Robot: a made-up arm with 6 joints. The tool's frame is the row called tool. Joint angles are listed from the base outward.
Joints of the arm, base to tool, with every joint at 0 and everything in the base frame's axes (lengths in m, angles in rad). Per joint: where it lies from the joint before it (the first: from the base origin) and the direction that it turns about. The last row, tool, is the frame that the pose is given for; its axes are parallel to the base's.
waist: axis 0 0 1 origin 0 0 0.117
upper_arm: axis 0 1 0 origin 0 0 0
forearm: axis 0 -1 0 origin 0 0 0.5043
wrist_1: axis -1 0 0 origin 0 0 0
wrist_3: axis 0 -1 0 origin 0.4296 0 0
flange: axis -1 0 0 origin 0 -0.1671 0
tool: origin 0 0 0
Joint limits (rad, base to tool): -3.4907..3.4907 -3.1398..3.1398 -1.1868..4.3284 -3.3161..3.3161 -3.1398..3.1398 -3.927..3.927
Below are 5 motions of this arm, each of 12 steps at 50 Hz.
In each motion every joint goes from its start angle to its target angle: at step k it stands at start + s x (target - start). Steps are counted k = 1, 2, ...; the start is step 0. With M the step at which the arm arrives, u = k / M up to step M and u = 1 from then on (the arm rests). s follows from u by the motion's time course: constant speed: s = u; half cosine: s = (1 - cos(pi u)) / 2; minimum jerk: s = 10 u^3 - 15 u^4 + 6 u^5.
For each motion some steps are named. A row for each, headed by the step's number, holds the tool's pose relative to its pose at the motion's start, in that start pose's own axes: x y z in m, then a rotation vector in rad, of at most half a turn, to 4 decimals.
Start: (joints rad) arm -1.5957 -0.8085 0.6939 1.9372 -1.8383 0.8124
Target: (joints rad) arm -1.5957 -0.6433 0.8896 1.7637 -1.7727 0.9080
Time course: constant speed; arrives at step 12
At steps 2, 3, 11, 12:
2: -0.0003 -0.0028 0.0116 -0.0188 -0.0276 0.0132
3: -0.0004 -0.0041 0.0174 -0.0281 -0.0415 0.0196
11: -0.0019 -0.0094 0.0647 -0.0987 -0.1557 0.0661
12: -0.0021 -0.0095 0.0707 -0.1071 -0.1703 0.0714

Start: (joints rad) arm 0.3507 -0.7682 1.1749 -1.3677 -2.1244 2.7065
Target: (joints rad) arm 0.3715 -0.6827 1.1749 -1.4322 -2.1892 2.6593
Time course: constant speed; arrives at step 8
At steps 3, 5, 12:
3: 0.0061 0.0243 -0.0160 0.0278 -0.0438 -0.0276
5: 0.0106 0.0406 -0.0263 0.0458 -0.0731 -0.0459
12: 0.0180 0.0650 -0.0412 0.0718 -0.1171 -0.0731

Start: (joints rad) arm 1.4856 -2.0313 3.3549 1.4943 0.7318 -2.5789
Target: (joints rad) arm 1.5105 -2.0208 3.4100 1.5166 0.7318 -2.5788
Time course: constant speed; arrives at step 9
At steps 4, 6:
4: -0.0030 0.0104 0.0005 -0.0267 0.0060 0.0062
6: -0.0045 0.0156 0.0007 -0.0400 0.0090 0.0093

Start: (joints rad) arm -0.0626 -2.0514 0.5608 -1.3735 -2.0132 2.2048
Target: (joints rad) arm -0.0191 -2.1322 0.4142 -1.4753 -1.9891 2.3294
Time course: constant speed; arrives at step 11
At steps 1, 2, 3, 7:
1: 0.0008 0.0042 0.0016 -0.0102 -0.0078 -0.0113
2: 0.0016 0.0084 0.0032 -0.0205 -0.0154 -0.0227
3: 0.0025 0.0127 0.0048 -0.0307 -0.0229 -0.0342
7: 0.0064 0.0297 0.0113 -0.0716 -0.0513 -0.0815

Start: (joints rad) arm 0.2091 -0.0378 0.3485 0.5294 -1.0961 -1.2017
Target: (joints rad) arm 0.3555 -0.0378 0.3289 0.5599 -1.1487 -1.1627
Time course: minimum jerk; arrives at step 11
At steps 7, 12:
7: -0.0059 0.0313 -0.0300 -0.1058 0.0529 0.0219
12: -0.0089 0.0415 -0.0407 -0.1429 0.0698 0.0300

